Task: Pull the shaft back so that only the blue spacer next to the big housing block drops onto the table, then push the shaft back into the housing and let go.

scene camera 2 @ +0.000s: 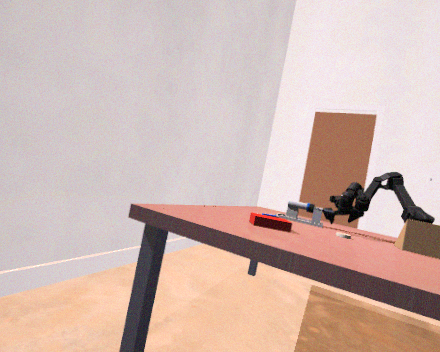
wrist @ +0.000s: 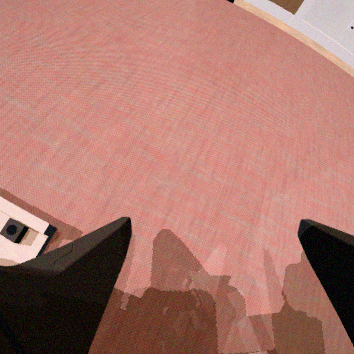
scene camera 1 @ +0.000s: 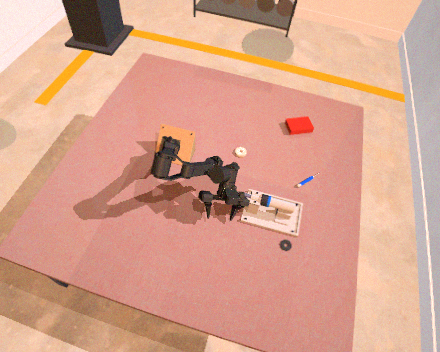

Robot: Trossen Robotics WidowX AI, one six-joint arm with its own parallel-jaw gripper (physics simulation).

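Seen in the pictures: gripper, fingertip midpoint: [scene camera 2: 339, 223] [wrist: 215, 226] [scene camera 1: 219, 219]; arm's base, origin of the base link: [scene camera 2: 426, 239] [scene camera 1: 172, 145].
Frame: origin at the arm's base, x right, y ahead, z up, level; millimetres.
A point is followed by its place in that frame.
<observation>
A pale fixture plate [scene camera 1: 270, 228] [wrist: 25, 217] lies right of the arm in the scene camera 1 view; one corner shows at the wrist view's left edge. A thick pale cylinder [scene camera 1: 283, 205] [scene camera 2: 298, 205] lies level above it. A blue ring-shaped spacer [scene camera 1: 269, 201] [scene camera 2: 310, 206] sits at the cylinder's end nearer the arm, beside an upright block [scene camera 2: 317, 216] @[x 131, y 400, z -11 mm]. The shaft and the exact gaps are too small or covered by the arm to tell. My gripper [scene camera 1: 220, 218] @[x 268, y 288, z -25 mm] [scene camera 2: 341, 219] @[x 268, y 288, z -25 mm] [wrist: 215, 226] @[x 268, y 288, z -25 mm] is open and empty, above the table, just off the fixture's arm-side end.
A dark ring [scene camera 1: 281, 246] @[x 295, y 543, z -54 mm] lies near the plate. A white ring [scene camera 1: 236, 152] @[x -89, y 272, z -46 mm] [scene camera 2: 344, 235] @[x -126, y 290, z -47 mm], a blue screwdriver-like tool [scene camera 1: 306, 181] @[x -28, y 602, z -45 mm] and a red block [scene camera 1: 300, 125] @[x -336, y 535, z -27 mm] [scene camera 2: 270, 221] @[x -389, y 522, z -35 mm] lie on the pink table [scene camera 1: 200, 280] @[x 502, y 284, z -57 mm]. The arm stands on an orange base [scene camera 1: 186, 142] @[x -20, y 59, z 22 mm].
</observation>
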